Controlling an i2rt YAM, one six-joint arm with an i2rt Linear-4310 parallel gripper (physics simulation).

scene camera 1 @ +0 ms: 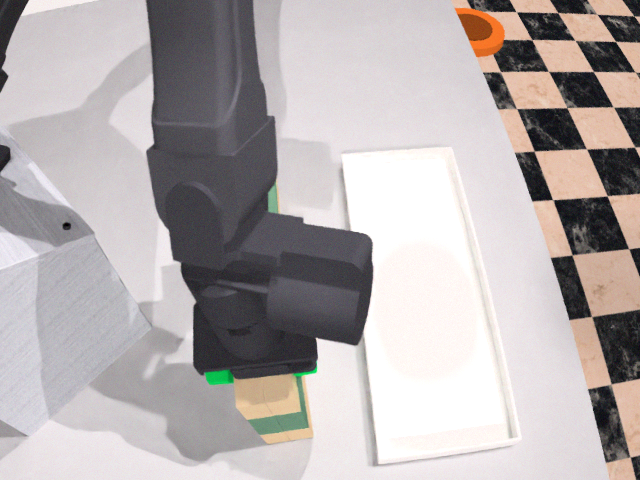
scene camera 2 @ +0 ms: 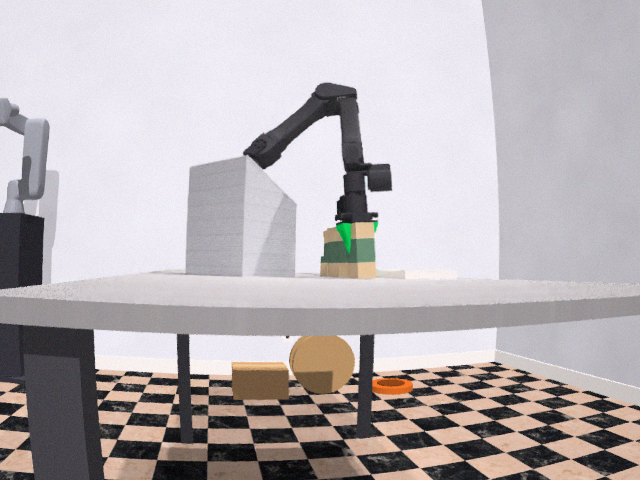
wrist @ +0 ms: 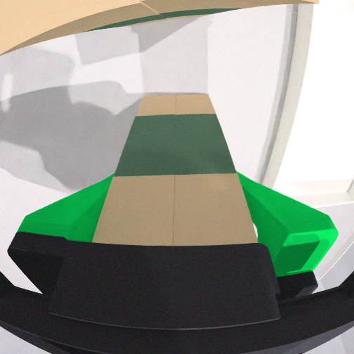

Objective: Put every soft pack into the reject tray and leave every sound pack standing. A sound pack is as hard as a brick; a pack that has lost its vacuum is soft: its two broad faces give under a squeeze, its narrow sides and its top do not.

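Places are measured from the arm's base along level axes (x ahead, y left, z up), in metres.
Where they show: gripper, between the fingertips: [scene camera 1: 273, 372] [scene camera 2: 358, 252]; arm's base, origin of its link: [scene camera 2: 242, 185].
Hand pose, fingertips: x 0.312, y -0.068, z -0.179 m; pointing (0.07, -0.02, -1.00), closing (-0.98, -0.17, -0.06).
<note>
Things, the pixels of their top centre, and the offset from my fingertips.
- tan pack with a green band, centre of its top: [scene camera 1: 265, 358] [scene camera 2: 360, 223] dx +0.003, dy -0.014, dz +0.074 m
- white reject tray, centre of its top: [scene camera 1: 424, 280] [scene camera 2: 402, 270] dx +0.153, dy +0.136, dz -0.046 m
A tan pack with a green band [scene camera 1: 272, 397] [scene camera 2: 363, 250] [wrist: 175, 210] stands upright on the table, nearest scene camera 1. My gripper [scene camera 1: 261, 378] [scene camera 2: 360, 229] [wrist: 176, 174] points down and is shut on this pack, its green fingers at two opposite sides. I cannot tell from the pictures whether those sides give. More tan and green packs [scene camera 1: 272, 199] [scene camera 2: 331, 251] [wrist: 45, 22] stand in a row behind it, mostly hidden by the arm in scene camera 1. The white reject tray [scene camera 1: 483, 273] [scene camera 2: 431, 274] [wrist: 291, 107] lies to the right; no pack shows in it.
A large grey block with a sloped top [scene camera 1: 87, 330] [scene camera 2: 217, 222] stands left of the packs. The table [scene camera 1: 537, 361] [scene camera 2: 310, 320] ends to the right of the tray. An orange ring [scene camera 1: 496, 43] [scene camera 2: 405, 387] lies on the checkered floor. Another arm [scene camera 2: 36, 155] stands at far left.
</note>
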